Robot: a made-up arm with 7 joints. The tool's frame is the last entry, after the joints. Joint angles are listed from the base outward.
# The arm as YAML. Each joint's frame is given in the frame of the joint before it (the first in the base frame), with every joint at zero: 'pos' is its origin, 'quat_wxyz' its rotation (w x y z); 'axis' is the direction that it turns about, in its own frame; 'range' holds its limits. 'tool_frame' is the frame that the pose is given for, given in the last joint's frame.
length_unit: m
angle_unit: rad
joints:
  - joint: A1
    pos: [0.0, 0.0, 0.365]
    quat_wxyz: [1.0, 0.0, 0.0, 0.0]
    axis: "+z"
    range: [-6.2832, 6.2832]
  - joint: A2
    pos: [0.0, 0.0, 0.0]
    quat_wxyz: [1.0, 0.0, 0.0, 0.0]
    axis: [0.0, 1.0, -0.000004]
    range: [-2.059, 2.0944]
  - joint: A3
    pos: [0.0, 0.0, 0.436]
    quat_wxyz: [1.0, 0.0, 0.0, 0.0]
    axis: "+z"
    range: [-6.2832, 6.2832]
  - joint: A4
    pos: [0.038, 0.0, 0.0]
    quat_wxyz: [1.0, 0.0, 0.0, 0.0]
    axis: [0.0, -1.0, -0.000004]
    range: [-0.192, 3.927]
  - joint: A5
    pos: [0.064, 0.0, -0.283]
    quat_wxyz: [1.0, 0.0, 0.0, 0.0]
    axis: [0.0, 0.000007, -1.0]
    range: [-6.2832, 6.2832]
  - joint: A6
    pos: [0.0, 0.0, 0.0]
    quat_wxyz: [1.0, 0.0, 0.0, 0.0]
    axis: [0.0, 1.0, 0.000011]
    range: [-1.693, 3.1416]
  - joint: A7
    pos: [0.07, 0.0, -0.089]
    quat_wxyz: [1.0, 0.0, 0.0, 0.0]
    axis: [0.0, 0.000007, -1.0]
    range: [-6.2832, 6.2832]
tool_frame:
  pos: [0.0, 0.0, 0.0]
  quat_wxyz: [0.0, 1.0, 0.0, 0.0]
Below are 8 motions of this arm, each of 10 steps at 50 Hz.
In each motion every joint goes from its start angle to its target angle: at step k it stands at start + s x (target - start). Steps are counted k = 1, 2, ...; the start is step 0. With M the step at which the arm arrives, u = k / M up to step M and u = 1 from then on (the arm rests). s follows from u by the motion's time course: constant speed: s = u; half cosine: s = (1 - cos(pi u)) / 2; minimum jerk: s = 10 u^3 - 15 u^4 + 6 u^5.
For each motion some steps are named. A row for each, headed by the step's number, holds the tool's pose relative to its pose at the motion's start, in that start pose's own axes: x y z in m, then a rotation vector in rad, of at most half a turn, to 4 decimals.
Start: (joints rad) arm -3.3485 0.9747 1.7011 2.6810 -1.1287 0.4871 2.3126
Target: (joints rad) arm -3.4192 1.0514 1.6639 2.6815 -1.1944 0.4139 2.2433
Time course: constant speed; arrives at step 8
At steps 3, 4, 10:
3: 0.0297 -0.0099 -0.0006 0.0386 0.0349 -0.0430
4: 0.0396 -0.0131 -0.0011 0.0510 0.0466 -0.0575
10: 0.0792 -0.0255 -0.0046 0.0976 0.0944 -0.1166

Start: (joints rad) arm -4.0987 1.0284 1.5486 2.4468 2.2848 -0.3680 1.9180
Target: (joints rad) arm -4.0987 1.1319 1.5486 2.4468 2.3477 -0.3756 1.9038
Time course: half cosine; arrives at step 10
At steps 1, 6, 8, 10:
1: -0.0013 -0.0010 0.0004 0.0016 -0.0006 0.0030
6: -0.0344 -0.0282 0.0093 0.0417 -0.0158 0.0817
8: -0.0472 -0.0394 0.0124 0.0572 -0.0219 0.1131
10: -0.0521 -0.0437 0.0135 0.0631 -0.0242 0.1251

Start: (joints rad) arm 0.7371 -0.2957 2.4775 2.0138 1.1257 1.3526 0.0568
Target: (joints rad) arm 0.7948 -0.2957 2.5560 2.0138 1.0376 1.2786 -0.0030
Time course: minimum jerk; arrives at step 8
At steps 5, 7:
5: -0.0137 -0.0187 0.0268 -0.0193 -0.0239 -0.0980
7: -0.0192 -0.0256 0.0360 -0.0250 -0.0321 -0.1343

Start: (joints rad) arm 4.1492 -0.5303 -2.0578 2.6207 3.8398 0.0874 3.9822
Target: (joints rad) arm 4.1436 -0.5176 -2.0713 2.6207 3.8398 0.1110 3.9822
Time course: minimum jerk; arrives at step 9
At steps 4, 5, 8, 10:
4: -0.0008 -0.0030 0.0001 0.0108 0.0060 -0.0080
5: -0.0013 -0.0045 0.0001 0.0165 0.0091 -0.0122
8: -0.0021 -0.0075 0.0001 0.0271 0.0149 -0.0200
10: -0.0021 -0.0075 0.0001 0.0274 0.0151 -0.0202

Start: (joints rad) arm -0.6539 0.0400 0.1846 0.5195 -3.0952 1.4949 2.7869
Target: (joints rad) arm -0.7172 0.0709 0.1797 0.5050 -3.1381 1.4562 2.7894
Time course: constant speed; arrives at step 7
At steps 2, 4, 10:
2: -0.0068 0.0041 -0.0018 0.0020 -0.0242 -0.0068
4: -0.0136 0.0082 -0.0038 0.0040 -0.0486 -0.0132
10: -0.0235 0.0145 -0.0071 0.0066 -0.0853 -0.0220

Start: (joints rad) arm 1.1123 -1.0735 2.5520 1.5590 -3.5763 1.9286 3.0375
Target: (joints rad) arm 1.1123 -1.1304 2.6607 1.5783 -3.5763 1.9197 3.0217
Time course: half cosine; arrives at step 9
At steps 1, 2, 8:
1: -0.0006 -0.0018 0.0001 -0.0003 0.0003 0.0030
2: -0.0021 -0.0070 0.0006 -0.0011 0.0012 0.0116
8: -0.0152 -0.0576 0.0038 -0.0115 0.0084 0.0955

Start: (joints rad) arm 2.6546 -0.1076 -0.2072 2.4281 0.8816 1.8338 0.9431
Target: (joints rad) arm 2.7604 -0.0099 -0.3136 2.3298 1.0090 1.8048 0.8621
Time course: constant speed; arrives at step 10
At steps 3, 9, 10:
3: 0.0217 0.0002 0.0177 0.0035 -0.0545 0.0096
9: 0.0617 0.0020 0.0565 0.0136 -0.1578 0.0322
10: 0.0680 0.0024 0.0634 0.0157 -0.1743 0.0364

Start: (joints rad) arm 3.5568 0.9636 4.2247 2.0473 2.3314 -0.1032 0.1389
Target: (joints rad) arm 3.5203 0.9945 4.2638 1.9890 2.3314 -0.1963 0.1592
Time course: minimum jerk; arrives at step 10
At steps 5, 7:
5: 0.0045 0.0202 -0.0003 -0.0269 0.0628 -0.0089
7: 0.0078 0.0337 -0.0009 -0.0442 0.1055 -0.0160

